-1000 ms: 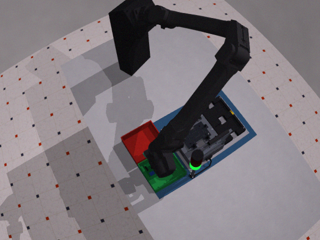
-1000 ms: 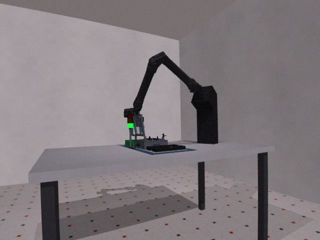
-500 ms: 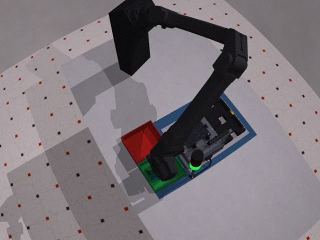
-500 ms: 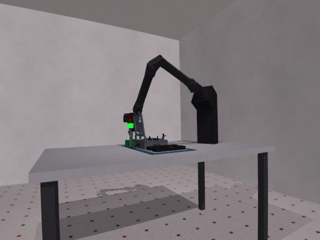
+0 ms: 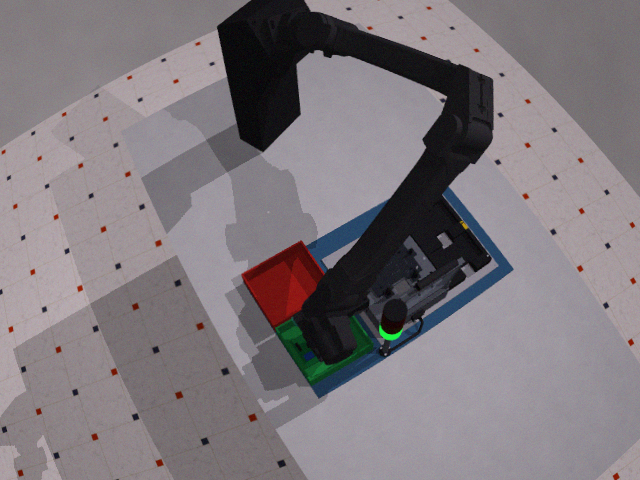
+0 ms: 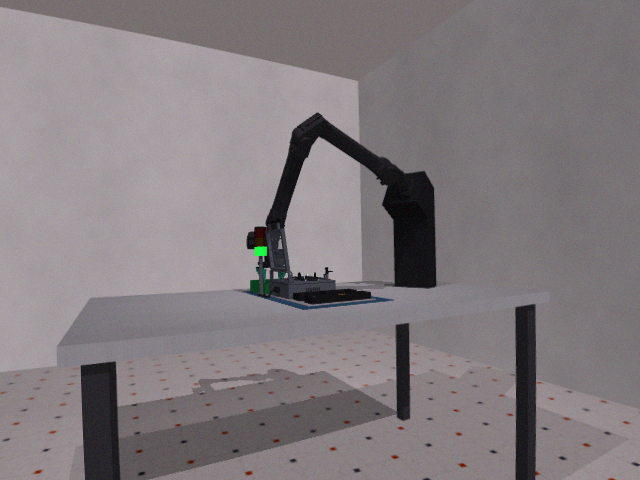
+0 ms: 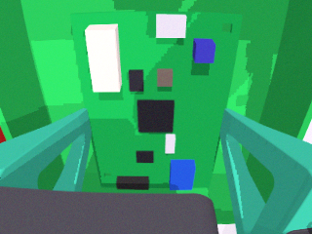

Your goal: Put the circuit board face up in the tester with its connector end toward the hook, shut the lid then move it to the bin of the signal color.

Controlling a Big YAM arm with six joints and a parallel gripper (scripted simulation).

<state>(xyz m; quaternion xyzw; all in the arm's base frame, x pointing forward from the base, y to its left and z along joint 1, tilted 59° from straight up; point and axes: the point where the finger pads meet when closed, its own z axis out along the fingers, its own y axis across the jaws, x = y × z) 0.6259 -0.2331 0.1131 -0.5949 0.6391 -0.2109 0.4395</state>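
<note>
My gripper is now right at the green circuit board. Round my hand: green bin (10 mm to the left, 20 mm below); red bin (150 mm behind, 10 mm to the right, 20 mm below); tester plate (80 mm behind, 210 mm to the left, 40 mm above).
</note>
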